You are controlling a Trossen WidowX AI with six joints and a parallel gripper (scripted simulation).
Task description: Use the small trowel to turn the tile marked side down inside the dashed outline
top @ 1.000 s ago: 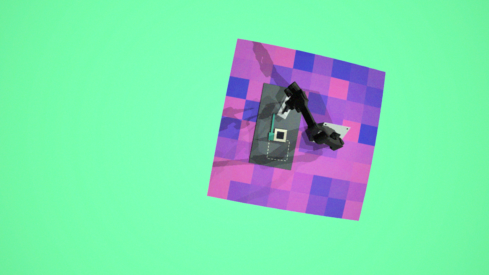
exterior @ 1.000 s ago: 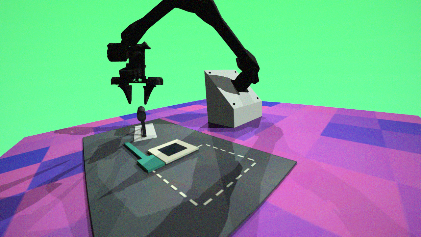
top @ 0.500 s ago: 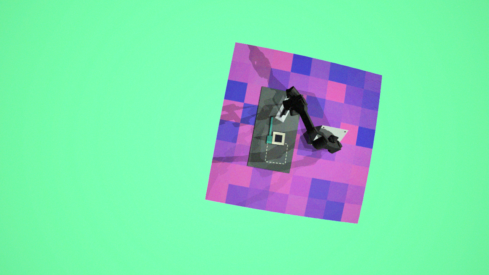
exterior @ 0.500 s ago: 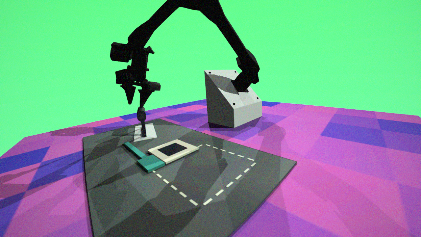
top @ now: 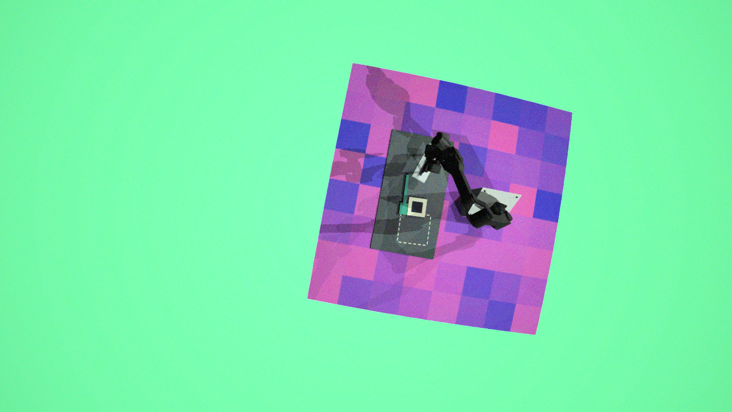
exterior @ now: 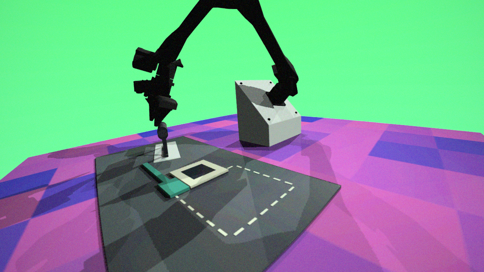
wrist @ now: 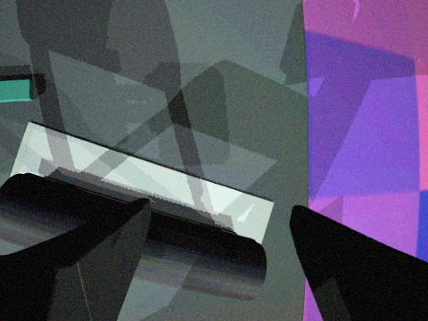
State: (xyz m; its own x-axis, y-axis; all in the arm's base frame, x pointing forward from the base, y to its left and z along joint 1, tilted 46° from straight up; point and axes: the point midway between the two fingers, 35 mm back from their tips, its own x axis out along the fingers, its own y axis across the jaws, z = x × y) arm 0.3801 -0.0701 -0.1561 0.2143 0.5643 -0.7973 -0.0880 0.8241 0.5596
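The small trowel lies 2 cm behind my gripper tip, 6 cm to the left of it and 5 cm below it. From my gripper tip the other things lie so: cream tile: 4 cm behind, 27 cm to the left, 9 cm below; dark mat: 21 cm to the left, 11 cm below; teal l-shaped strip: 4 cm ahead, 25 cm to the left, 9 cm below.
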